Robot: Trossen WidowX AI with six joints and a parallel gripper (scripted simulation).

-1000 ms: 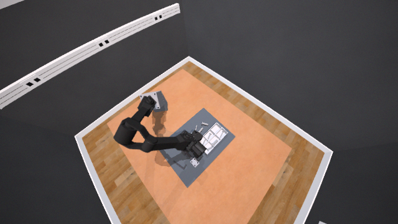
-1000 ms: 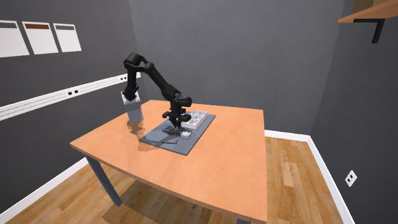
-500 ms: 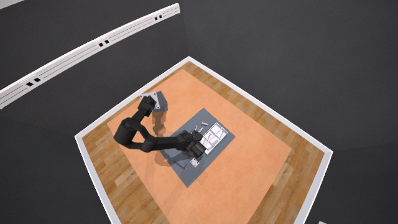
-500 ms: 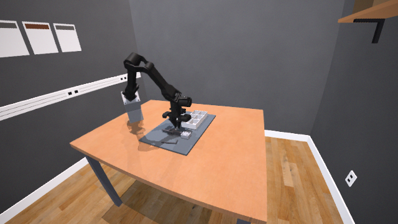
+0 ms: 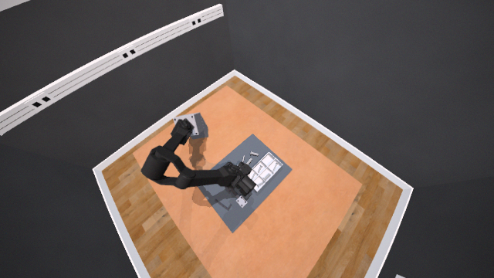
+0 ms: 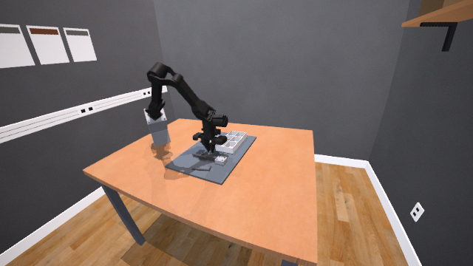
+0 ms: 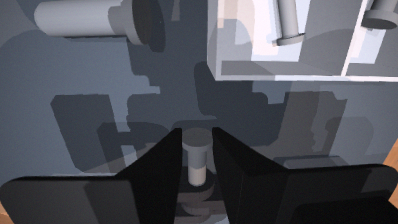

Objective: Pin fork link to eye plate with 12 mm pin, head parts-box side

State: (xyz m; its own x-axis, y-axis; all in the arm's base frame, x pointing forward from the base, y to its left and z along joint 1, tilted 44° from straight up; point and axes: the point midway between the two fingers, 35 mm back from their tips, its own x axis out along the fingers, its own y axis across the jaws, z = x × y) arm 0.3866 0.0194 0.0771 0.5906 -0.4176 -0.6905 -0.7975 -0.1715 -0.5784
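The dark flat bar lies 50 mm to the right of my hand, 30 mm below it and 10 mm ahead of it. Round my hand: dark fork link 50 mm to the right, 30 mm below, 30 mm behind; then grey mat 50 mm to the left, 50 mm below, 10 mm ahead; then thick headed pin 70 mm to the left, 40 mm behind, 30 mm below.
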